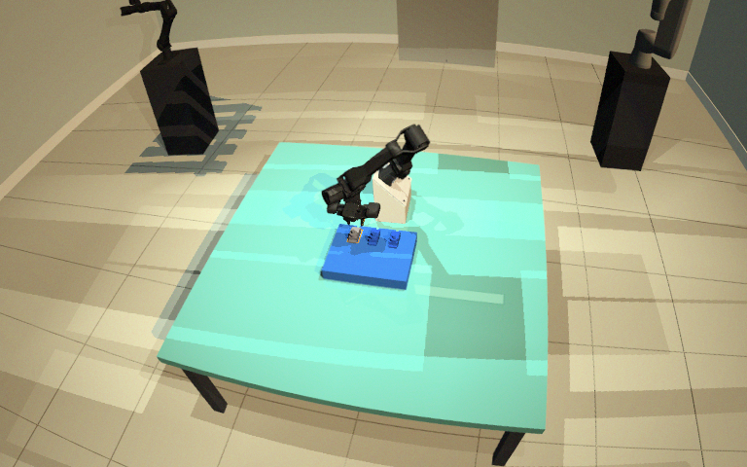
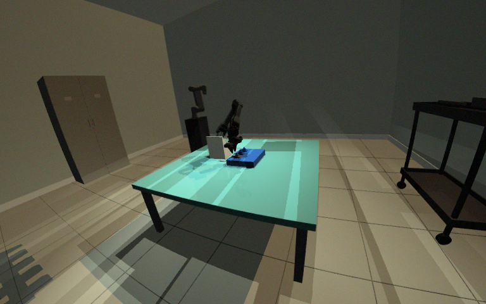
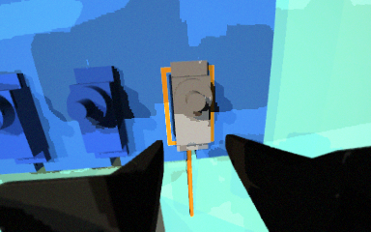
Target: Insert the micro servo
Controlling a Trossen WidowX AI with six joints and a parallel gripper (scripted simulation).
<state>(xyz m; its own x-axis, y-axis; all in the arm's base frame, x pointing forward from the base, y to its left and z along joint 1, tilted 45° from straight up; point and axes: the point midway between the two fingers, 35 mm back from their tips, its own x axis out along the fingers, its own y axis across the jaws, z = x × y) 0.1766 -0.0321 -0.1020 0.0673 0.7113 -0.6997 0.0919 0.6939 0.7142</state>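
Right now the blue deck is 130 mm ahead of my gripper tip, 60 mm to the left of it and 60 mm below it.
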